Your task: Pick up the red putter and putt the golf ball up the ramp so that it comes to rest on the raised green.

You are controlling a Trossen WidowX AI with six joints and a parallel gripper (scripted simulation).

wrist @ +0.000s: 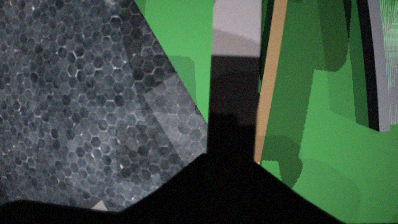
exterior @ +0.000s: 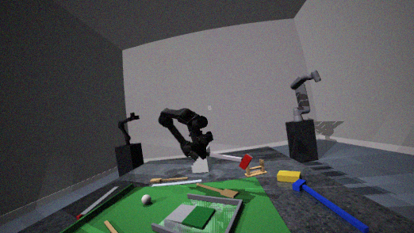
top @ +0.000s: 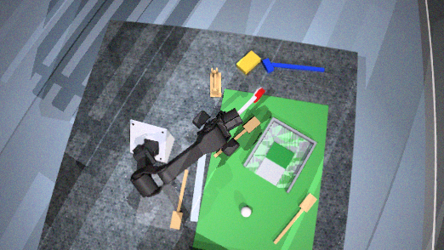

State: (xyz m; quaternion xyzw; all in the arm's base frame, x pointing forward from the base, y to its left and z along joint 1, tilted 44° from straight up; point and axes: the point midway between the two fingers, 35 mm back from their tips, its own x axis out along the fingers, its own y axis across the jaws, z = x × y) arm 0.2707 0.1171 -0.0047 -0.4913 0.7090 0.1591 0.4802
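Right now the red putter is 60 mm ahead of my gripper tip, 100 mm to the left of it and 10 mm above it. Round my gripper tip: white golf ball 170 mm ahead, 260 mm to the right, 120 mm below; then wooden rack 90 mm behind, 270 mm to the left, 110 mm below; then green mat 210 mm ahead, 100 mm to the right, 140 mm below.
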